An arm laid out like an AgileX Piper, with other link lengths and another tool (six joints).
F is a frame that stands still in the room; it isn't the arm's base.
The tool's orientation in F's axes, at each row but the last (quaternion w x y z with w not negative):
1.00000 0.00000 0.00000 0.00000
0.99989 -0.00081 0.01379 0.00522
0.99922 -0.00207 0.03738 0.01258
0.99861 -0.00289 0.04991 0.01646
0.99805 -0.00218 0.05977 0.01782
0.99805 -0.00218 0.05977 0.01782
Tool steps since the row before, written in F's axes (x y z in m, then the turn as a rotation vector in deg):
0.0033 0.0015 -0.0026 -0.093 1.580 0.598
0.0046 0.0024 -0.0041 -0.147 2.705 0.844
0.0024 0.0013 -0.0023 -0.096 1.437 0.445
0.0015 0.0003 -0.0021 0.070 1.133 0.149
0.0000 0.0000 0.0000 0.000 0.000 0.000
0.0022 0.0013 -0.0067 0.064 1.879 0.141
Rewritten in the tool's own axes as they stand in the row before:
0.0033 0.0015 -0.0026 -0.093 1.580 0.598
0.0047 0.0024 -0.0040 -0.142 2.705 0.844
0.0026 0.0012 -0.0021 -0.093 1.438 0.444
0.0017 0.0003 -0.0019 0.092 1.129 0.164
0.0000 0.0000 0.0000 0.000 0.000 0.000
0.0030 0.0012 -0.0064 0.113 1.875 0.160

